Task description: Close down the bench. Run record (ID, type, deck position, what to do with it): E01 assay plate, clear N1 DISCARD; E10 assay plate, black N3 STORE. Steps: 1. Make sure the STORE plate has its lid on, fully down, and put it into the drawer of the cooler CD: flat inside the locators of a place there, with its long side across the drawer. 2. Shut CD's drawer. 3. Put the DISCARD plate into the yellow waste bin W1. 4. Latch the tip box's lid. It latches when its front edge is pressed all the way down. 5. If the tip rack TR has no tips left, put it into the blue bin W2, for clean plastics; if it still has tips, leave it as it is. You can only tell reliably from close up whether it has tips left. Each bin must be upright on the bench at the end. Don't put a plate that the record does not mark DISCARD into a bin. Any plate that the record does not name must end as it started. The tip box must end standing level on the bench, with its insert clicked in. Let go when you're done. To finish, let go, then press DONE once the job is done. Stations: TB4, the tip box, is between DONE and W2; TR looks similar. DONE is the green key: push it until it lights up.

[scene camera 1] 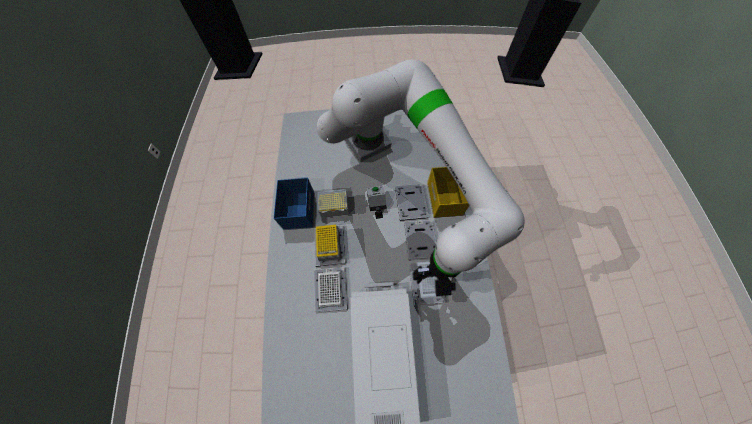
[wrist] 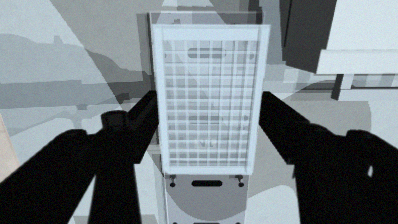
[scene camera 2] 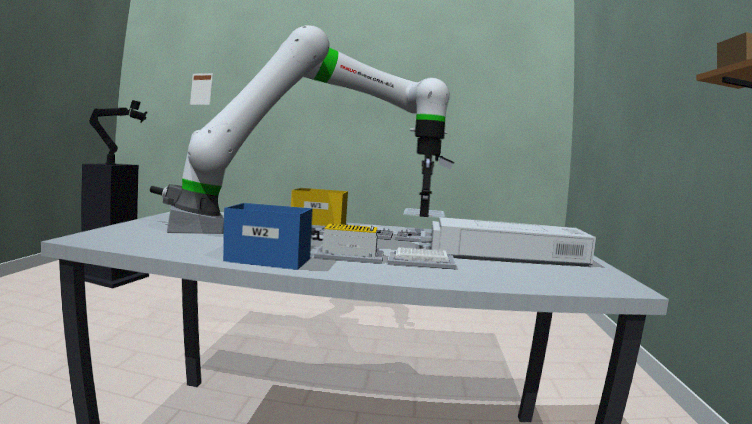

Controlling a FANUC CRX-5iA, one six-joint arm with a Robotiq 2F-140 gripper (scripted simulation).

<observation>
In view: the gripper (scene camera 2: 424, 215), a cooler CD (scene camera 2: 459, 237), a blue bin W2 (scene camera 1: 294, 206), a yellow tip rack TR (scene camera 1: 327, 237) and a yellow bin W1 (scene camera 2: 328, 208).
The yellow bin W1 shows as well in scene camera 1 (scene camera 1: 443, 189). The gripper shows as well in the wrist view (wrist: 208, 106). The wrist view misses the blue bin W2: it is out of frame. The wrist view misses the yellow tip rack TR: it is out of frame.
</observation>
